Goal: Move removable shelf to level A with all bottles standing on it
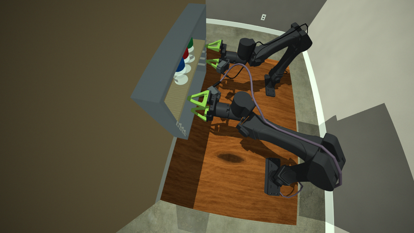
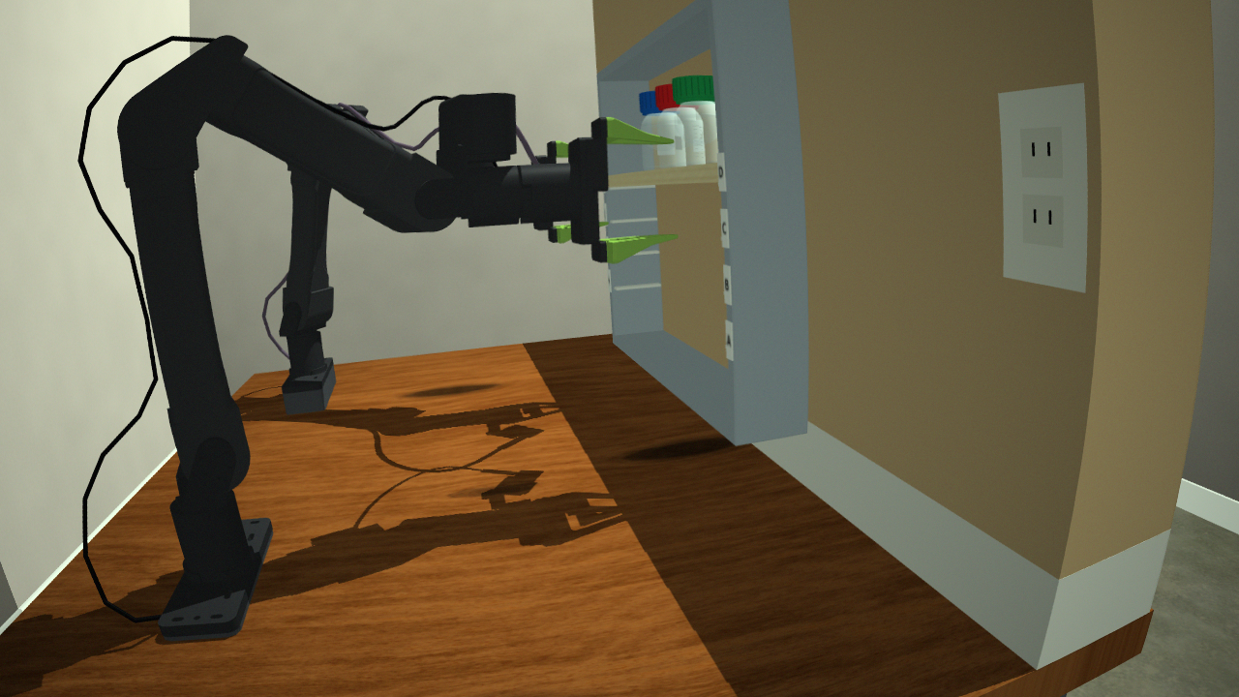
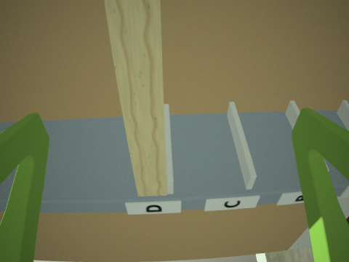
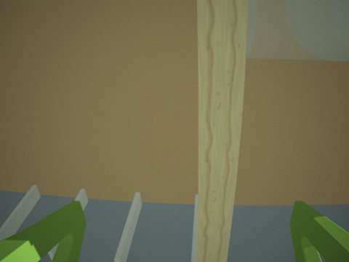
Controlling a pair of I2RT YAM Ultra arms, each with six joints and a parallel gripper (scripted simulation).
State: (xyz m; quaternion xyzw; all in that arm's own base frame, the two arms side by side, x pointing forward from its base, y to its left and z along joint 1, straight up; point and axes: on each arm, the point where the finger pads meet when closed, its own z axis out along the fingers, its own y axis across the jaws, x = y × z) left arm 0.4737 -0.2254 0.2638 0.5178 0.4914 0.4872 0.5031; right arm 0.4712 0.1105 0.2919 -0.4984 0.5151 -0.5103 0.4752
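Right now the blue-capped bottle is 6 cm ahead of my left hand, 9 cm to the right of it and 7 cm above it. From my left hand the other things lie so: red-capped bottle 7 cm ahead, 16 cm to the right, 7 cm above; wooden shelf 6 cm ahead, 15 cm to the right, 1 cm above; grey wall rack 6 cm ahead, 15 cm to the right, 3 cm below.
Right now the green-capped bottle is 7 cm ahead of my right hand, 8 cm to the left of it and 7 cm above it. The rest, counted from my right hand: red-capped bottle 7 cm ahead, 14 cm to the left, 7 cm above; wooden shelf 7 cm ahead, 15 cm to the left, 1 cm above; grey wall rack 7 cm ahead, 15 cm to the left, 2 cm below.
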